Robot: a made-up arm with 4 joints.
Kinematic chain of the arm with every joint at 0, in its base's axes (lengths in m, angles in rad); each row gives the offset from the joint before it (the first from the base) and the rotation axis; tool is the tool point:
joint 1: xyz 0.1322 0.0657 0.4 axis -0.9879 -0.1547 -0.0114
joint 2: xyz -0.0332 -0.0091 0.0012 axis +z
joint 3: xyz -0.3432 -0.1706 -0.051 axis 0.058 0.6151 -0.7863
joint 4: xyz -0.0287 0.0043 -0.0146 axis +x
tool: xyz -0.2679 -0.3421 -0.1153
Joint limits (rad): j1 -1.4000..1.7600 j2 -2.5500..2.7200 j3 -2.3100..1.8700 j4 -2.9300..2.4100
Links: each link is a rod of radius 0.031 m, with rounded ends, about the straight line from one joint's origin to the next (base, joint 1, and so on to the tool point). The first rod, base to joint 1, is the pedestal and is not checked.
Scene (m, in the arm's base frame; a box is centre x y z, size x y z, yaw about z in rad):
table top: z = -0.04
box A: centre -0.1 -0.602 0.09 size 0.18 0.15 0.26 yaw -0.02
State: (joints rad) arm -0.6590 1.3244 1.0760 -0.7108
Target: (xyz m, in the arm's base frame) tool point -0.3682 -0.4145 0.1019
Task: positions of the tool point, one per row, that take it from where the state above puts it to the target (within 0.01 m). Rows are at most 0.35 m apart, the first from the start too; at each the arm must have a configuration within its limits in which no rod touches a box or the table.
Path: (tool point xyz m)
1: 0.1017 -0.6090 0.4898
2: 0.0911 -0.4430 0.6966
3: 0.1381 -0.2534 0.7802
4: 0.0704 -0.3893 0.6925
5: -0.0113 -0.4827 0.5635
6: -0.1053 -0.5199 0.4167
7: -0.2077 -0.4992 0.2791
8: -0.3126 -0.4310 0.1750
9: -0.3682 -0.4145 0.1019

